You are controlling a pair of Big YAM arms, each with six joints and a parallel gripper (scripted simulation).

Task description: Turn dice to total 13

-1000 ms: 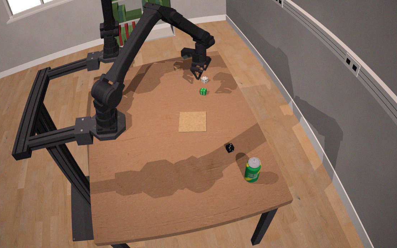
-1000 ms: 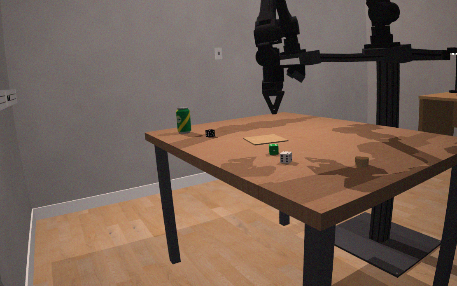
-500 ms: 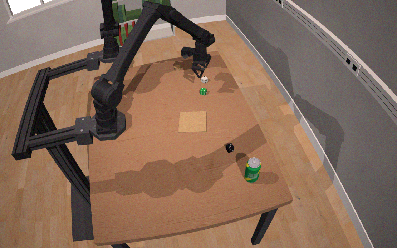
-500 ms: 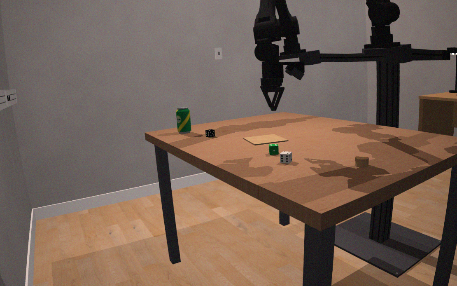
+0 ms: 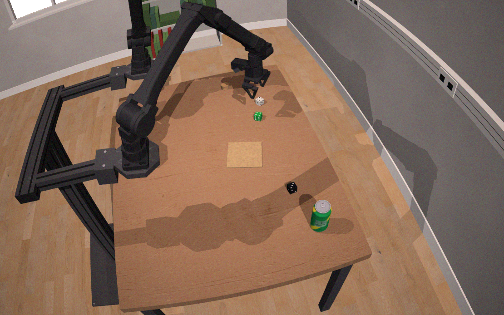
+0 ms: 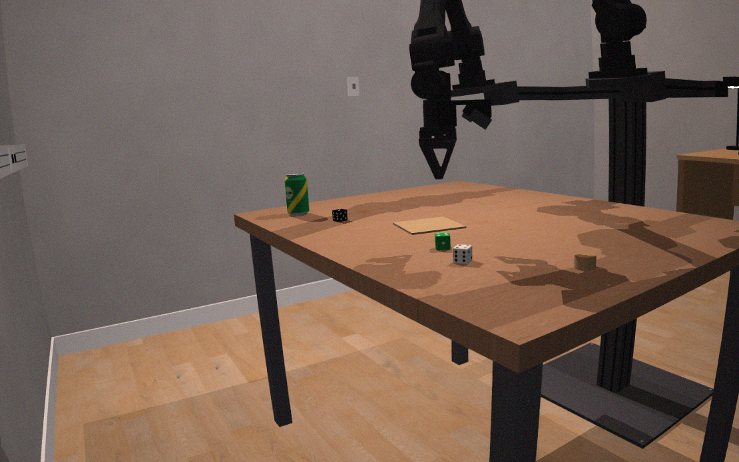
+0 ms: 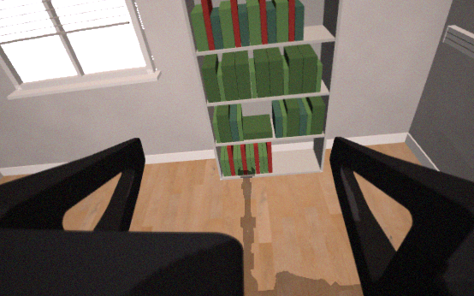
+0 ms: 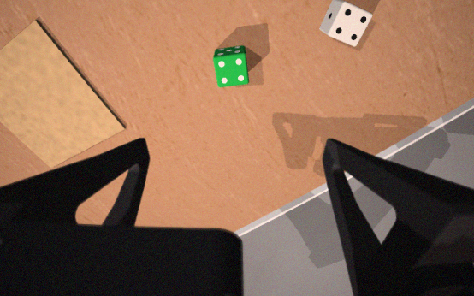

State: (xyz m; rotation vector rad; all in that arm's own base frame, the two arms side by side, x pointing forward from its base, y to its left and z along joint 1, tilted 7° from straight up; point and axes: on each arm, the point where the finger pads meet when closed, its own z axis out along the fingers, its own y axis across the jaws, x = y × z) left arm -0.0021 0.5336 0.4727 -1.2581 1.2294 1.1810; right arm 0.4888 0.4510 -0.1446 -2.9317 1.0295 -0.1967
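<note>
Now: right hand 14 cm above the green die. Round my right hand: small wooden cylinder (11 cm behind, 28 cm to the left, 15 cm below); mat (11 cm behind, 20 cm to the right, 16 cm below).
</note>
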